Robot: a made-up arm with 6 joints.
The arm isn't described. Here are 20 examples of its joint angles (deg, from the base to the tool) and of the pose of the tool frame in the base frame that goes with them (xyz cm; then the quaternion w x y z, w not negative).
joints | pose
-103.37 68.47 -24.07 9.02 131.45 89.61 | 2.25 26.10 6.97 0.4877 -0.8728 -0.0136 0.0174
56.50 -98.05 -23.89 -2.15 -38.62 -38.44 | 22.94 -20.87 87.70 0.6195 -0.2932 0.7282 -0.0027
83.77 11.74 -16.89 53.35 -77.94 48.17 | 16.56 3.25 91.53 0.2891 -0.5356 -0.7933 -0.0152
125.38 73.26 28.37 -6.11 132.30 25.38 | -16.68 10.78 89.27 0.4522 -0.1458 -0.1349 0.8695
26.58 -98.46 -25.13 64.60 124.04 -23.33 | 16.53 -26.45 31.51 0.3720 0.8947 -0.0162 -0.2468
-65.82 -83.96 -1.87 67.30 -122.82 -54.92 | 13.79 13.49 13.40 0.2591 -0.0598 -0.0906 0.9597
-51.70 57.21 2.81 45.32 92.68 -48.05 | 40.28 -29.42 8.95 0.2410 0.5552 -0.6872 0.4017
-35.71 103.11 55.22 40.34 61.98 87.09 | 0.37 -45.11 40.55 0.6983 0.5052 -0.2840 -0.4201
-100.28 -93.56 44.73 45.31 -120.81 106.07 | -0.09 31.20 11.90 0.8063 0.5761 -0.1132 0.0721
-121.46 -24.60 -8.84 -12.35 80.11 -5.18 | -26.07 13.13 17.99 0.0139 0.7611 0.4761 -0.4403
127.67 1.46 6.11 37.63 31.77 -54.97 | -7.01 38.63 97.89 0.3054 -0.7670 0.1021 0.5549
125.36 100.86 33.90 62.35 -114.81 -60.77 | -15.47 16.71 59.08 0.3744 0.4029 0.4726 0.6885
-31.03 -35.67 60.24 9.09 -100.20 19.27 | 52.15 -20.88 35.33 0.4535 -0.7479 -0.1703 0.4539
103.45 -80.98 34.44 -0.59 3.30 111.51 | 18.29 22.40 103.29 0.1927 -0.6062 -0.4982 -0.5892
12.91 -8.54 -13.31 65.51 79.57 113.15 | 54.36 -29.81 45.26 0.6513 0.4165 0.5895 -0.2341
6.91 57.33 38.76 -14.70 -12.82 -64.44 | 1.02 -40.42 66.29 0.8264 -0.5277 -0.1138 0.1601
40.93 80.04 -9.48 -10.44 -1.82 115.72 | 23.14 -34.65 61.01 0.3489 0.6949 -0.4234 -0.4648
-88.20 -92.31 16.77 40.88 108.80 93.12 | -9.06 17.37 -0.04 0.3766 0.1305 -0.9122 -0.0956
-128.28 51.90 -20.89 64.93 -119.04 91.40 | 5.03 23.31 13.32 0.5261 -0.2293 0.1492 -0.8052
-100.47 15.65 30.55 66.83 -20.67 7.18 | 27.79 1.88 -8.65 0.7848 0.5297 -0.0612 0.3158
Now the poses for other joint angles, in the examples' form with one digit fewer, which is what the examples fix.
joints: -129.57 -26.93 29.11 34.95 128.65 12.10
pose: -11.7 42.0 13.1 0.569 -0.702 -0.392 0.171
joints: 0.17 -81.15 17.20 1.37 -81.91 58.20
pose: 45.8 -28.9 45.7 0.611 -0.730 0.081 0.296
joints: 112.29 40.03 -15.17 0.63 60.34 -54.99
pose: 2.3 1.9 102.0 0.173 -0.415 -0.379 0.809
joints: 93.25 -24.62 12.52 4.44 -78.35 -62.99
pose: 9.2 15.7 96.2 0.233 -0.817 0.484 -0.209
